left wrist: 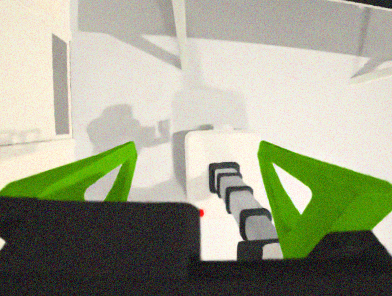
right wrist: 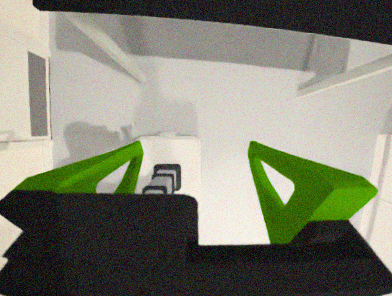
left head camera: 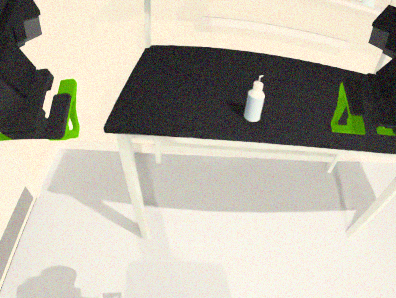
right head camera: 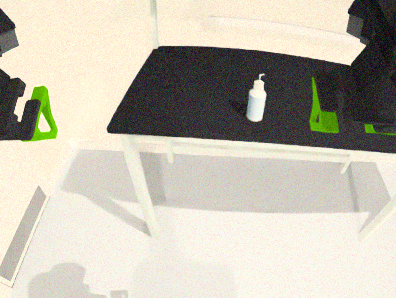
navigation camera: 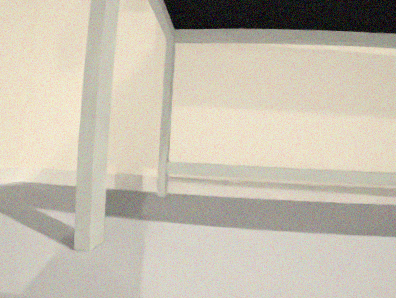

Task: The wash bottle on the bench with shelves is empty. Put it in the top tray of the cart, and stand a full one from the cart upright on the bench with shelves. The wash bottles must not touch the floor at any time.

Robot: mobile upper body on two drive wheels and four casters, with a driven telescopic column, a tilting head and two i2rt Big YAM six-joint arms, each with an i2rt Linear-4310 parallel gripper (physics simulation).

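Places are measured from the left arm's base along level axes (x ahead, y left, z up), in metres.
Pixels of known places: left gripper, fingertip midpoint: (left wrist: pixel 197 148) (left head camera: pixel 48 133) (right head camera: pixel 31 134); right gripper, fingertip midpoint: (right wrist: pixel 195 147) (left head camera: pixel 356 128) (right head camera: pixel 340 126).
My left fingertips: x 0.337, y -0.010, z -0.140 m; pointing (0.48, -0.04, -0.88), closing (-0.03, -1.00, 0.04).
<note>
For each thing: its top centre in the pictures, then the offset to it from my left fingertips. "spot": a spot on its surface instead. Level surfaces: height alone.
- pale blue-white wash bottle, middle of its top: (right head camera: pixel 261 73) (left head camera: pixel 260 74) 0.182 m down, 0.506 m ahead, 0.444 m right
- bench, its level: 0.356 m down
- white-edged panel, surface spot: (left head camera: pixel 17 240) spot: 1.244 m down, 0.337 m ahead, 0.950 m left
A pale blue-white wash bottle (left head camera: pixel 254 105) (right head camera: pixel 256 106) with a bent nozzle stands upright on the black top of the bench (left head camera: pixel 175 90) (right head camera: pixel 185 90), near its front edge. My right gripper (left head camera: pixel 371 130) (right head camera: pixel 351 125) (right wrist: pixel 195 147) is open and empty, to the right of the bottle in the head views and apart from it. My left gripper (left head camera: pixel 37 135) (left wrist: pixel 197 148) is open and empty, left of the bench in the left head view; part of it is cut off in the right head view. I cannot make out the cart or a full bottle.
The bench's front left leg (left head camera: pixel 132 185) (right head camera: pixel 141 185) (navigation camera: pixel 94 150) stands below the top's left corner. A lower rail (navigation camera: pixel 280 173) runs between the rear legs. A white-edged panel (left head camera: pixel 17 240) (right head camera: pixel 25 240) is at the lower left. My white base (left wrist: pixel 197 150) (right wrist: pixel 187 150) shows beneath the grippers.
</note>
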